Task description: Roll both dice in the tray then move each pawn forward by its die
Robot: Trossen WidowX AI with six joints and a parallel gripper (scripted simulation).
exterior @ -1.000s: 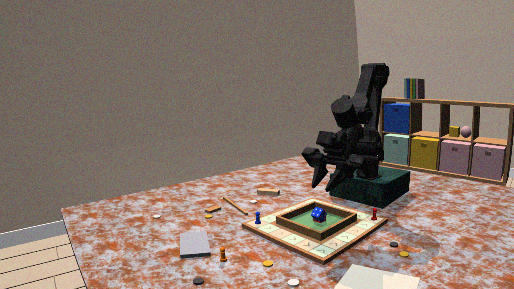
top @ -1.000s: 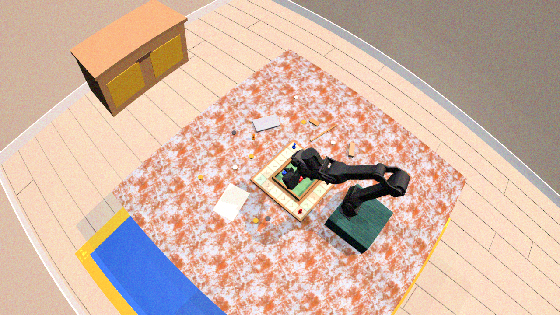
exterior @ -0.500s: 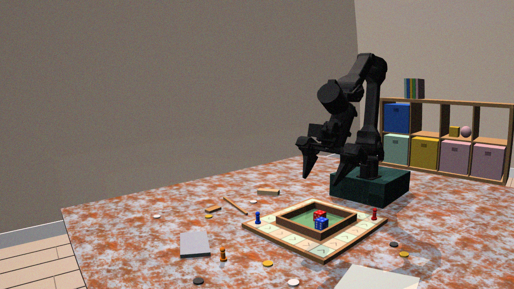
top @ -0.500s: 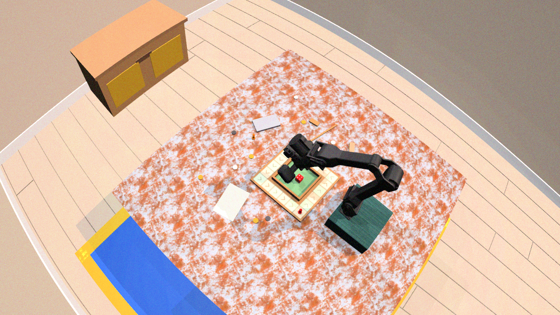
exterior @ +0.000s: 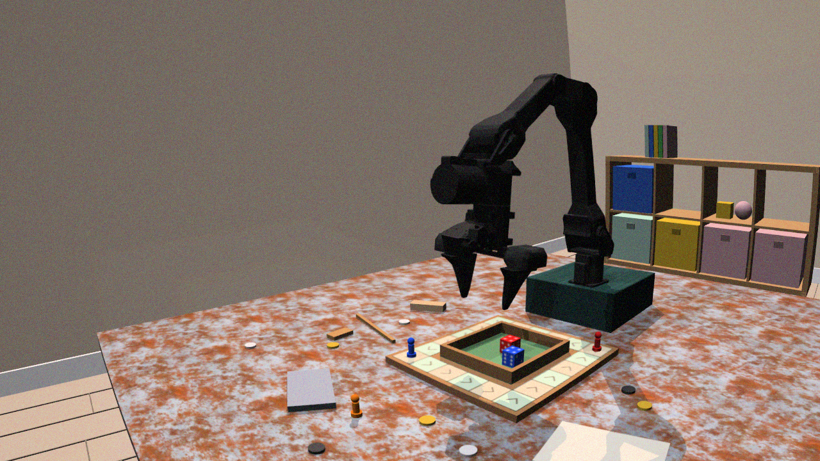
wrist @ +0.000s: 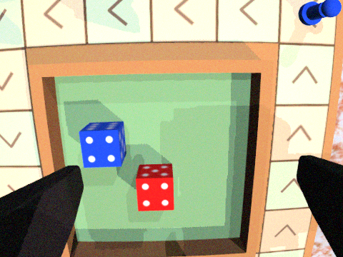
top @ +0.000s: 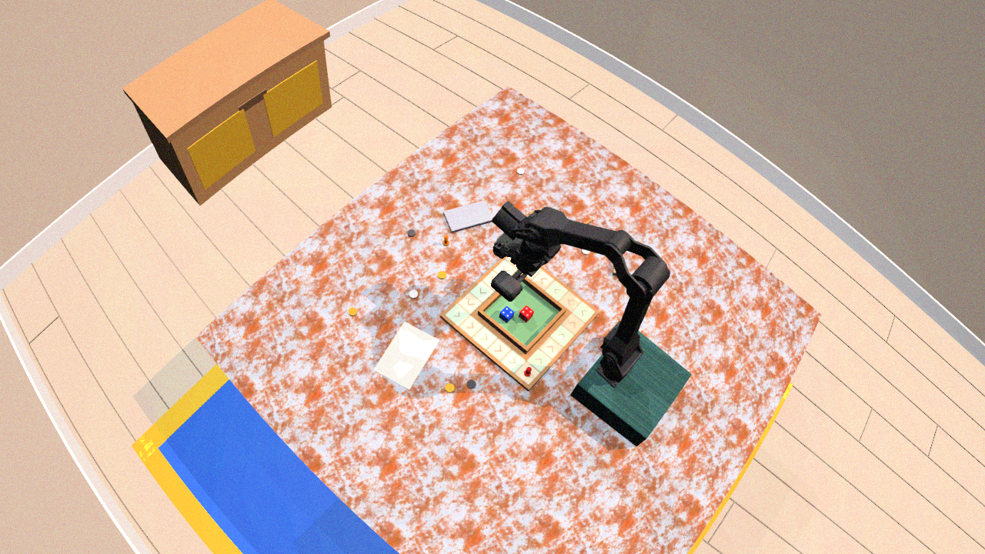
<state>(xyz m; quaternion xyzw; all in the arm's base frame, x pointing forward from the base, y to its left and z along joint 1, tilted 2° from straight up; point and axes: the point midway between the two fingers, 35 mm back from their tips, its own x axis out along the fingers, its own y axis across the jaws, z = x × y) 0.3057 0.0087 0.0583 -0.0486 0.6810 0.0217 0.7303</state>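
My gripper tip is 16 cm past the red pawn, 12 cm to the right of it and 8 cm above it. Round my gripper tip: green tray (10 cm below, 4 cm behind, 1 cm to the left); orange pawn (24 cm ahead, 9 cm below, 1 cm to the left); blue pawn (9 cm to the right, 8 cm below, 8 cm ahead).
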